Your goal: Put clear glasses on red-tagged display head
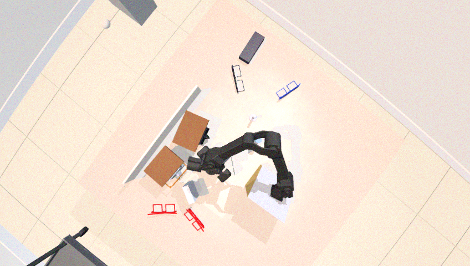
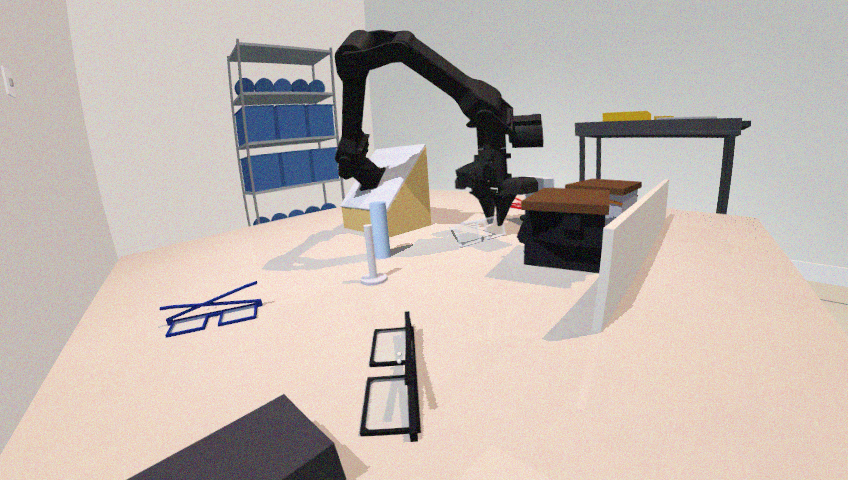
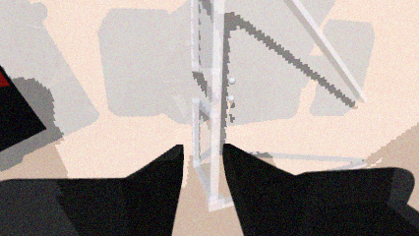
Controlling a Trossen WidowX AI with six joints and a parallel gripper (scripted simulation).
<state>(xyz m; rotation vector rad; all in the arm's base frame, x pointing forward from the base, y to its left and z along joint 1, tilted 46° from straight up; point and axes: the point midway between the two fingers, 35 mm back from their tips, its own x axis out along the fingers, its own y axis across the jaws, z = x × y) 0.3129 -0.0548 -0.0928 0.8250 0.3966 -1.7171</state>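
My gripper tip is 50 mm past the clear glasses and 10 mm above it. From my gripper tip the other things lie so: light blue post (130 mm behind, 200 mm to the right, 20 mm above); small white box (30 mm ahead, 190 mm to the left, 30 mm above); dark display head (150 mm ahead, 80 mm to the right, 30 mm above).
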